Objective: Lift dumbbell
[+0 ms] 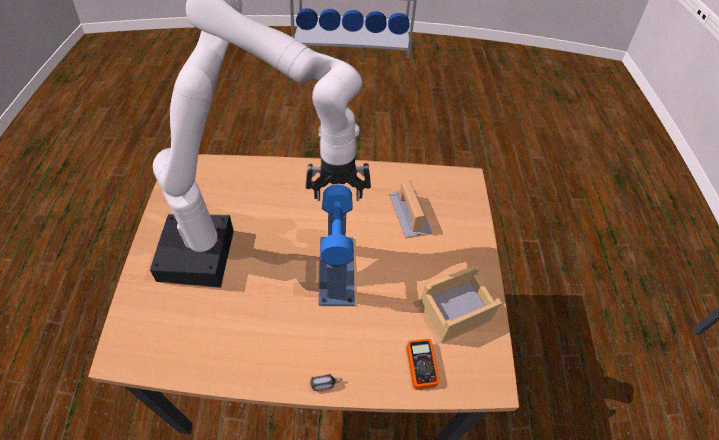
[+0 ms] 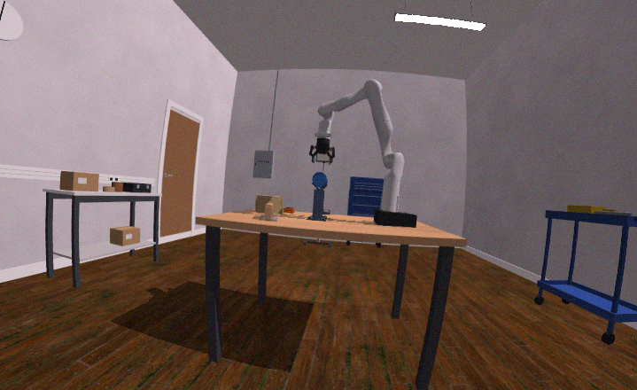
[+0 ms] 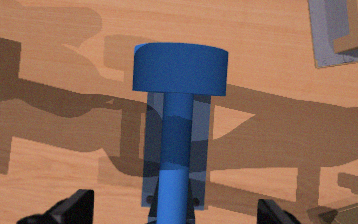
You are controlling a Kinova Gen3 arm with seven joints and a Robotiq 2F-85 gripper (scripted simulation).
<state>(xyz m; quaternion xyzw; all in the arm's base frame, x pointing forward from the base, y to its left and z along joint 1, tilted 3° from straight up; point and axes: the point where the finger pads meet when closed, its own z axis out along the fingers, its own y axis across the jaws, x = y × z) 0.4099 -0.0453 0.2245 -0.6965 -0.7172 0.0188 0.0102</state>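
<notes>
Now: the blue dumbbell 10 cm below my hand. Also, from my hand: dark grey-blue cradle 23 cm below; wooden box 33 cm ahead, 27 cm below, 14 cm to the right.
</notes>
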